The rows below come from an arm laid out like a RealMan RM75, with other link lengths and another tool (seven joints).
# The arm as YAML. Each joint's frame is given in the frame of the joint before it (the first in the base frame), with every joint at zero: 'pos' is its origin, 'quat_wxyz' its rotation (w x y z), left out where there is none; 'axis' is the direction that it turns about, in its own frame. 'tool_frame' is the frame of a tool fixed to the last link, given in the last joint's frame.
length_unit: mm
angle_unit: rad
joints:
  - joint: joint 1
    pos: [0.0, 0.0, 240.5]
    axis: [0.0, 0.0, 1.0]
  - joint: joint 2
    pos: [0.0, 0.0, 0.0]
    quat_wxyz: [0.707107, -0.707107, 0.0, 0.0]
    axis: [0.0, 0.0, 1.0]
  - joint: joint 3
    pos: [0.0, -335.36, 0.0]
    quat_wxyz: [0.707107, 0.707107, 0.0, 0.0]
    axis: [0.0, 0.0, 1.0]
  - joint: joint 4
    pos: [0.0, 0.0, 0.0]
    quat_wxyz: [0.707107, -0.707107, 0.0, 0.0]
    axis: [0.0, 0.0, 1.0]
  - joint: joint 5
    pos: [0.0, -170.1, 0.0]
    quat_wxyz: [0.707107, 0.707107, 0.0, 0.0]
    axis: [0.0, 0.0, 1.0]
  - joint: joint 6
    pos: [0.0, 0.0, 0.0]
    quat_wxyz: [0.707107, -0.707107, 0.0, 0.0]
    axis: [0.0, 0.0, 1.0]
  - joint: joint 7
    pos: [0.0, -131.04, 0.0]
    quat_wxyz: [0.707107, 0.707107, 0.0, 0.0]
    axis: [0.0, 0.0, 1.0]
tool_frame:
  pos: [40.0, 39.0, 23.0]
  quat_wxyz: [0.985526, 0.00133, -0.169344, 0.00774]
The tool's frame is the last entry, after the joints.
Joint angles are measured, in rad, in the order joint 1, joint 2, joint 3, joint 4, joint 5, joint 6, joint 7. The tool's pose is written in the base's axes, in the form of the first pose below.
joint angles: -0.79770, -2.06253, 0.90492, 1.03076, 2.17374, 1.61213, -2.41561
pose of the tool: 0.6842, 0.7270, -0.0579, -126.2; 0.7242, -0.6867, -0.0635, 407.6; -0.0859, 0.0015, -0.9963, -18.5; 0, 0, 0, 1
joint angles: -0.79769, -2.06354, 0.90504, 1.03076, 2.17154, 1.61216, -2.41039
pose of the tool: 0.6884, 0.7231, -0.0564, -125.7; 0.7204, -0.6907, -0.0631, 407.1; -0.0846, 0.0028, -0.9964, -18.8; 0, 0, 0, 1
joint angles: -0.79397, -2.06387, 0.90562, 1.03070, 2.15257, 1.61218, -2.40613
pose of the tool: 0.6933, 0.7196, -0.0392, -124.5; 0.7170, -0.6942, -0.0625, 405.9; -0.0722, 0.0153, -0.9973, -17.5; 0, 0, 0, 1
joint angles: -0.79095, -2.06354, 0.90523, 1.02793, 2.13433, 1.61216, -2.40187
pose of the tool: 0.6966, 0.7171, -0.0219, -123.6; 0.7149, -0.6964, -0.0627, 405.1; -0.0603, 0.0280, -0.9978, -16.2; 0, 0, 0, 1
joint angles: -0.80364, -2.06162, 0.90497, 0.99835, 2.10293, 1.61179, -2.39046
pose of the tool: 0.7052, 0.7090, 0.0098, -117.9; 0.7074, -0.7025, -0.0782, 405.6; -0.0486, 0.0621, -0.9969, -16.3; 0, 0, 0, 1
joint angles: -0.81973, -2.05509, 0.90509, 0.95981, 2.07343, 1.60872, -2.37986
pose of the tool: 0.7095, 0.7037, 0.0382, -113.1; 0.7036, -0.7044, -0.0940, 407.8; -0.0393, 0.0936, -0.9948, -15.8; 0, 0, 0, 1
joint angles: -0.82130, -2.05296, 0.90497, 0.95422, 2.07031, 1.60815, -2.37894
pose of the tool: 0.7088, 0.7042, 0.0407, -113.0; 0.7043, -0.7034, -0.0953, 408.4; -0.0385, 0.0962, -0.9946, -15.4; 0, 0, 0, 1
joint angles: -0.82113, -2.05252, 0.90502, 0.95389, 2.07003, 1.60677, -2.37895
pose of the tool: 0.7083, 0.7047, 0.0408, -113.2; 0.7049, -0.7031, -0.0939, 408.6; -0.0375, 0.0953, -0.9947, -15.2; 0, 0, 0, 1
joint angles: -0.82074, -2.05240, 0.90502, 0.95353, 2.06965, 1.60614, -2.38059
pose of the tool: 0.7067, 0.7063, 0.0416, -113.4; 0.7065, -0.7015, -0.0938, 408.8; -0.0371, 0.0957, -0.9947, -15.1; 0, 0, 0, 1
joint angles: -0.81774, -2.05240, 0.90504, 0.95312, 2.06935, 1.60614, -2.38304
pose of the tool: 0.7028, 0.7101, 0.0428, -114.6; 0.7104, -0.6974, -0.0945, 408.6; -0.0373, 0.0969, -0.9946, -15.1; 0, 0, 0, 1
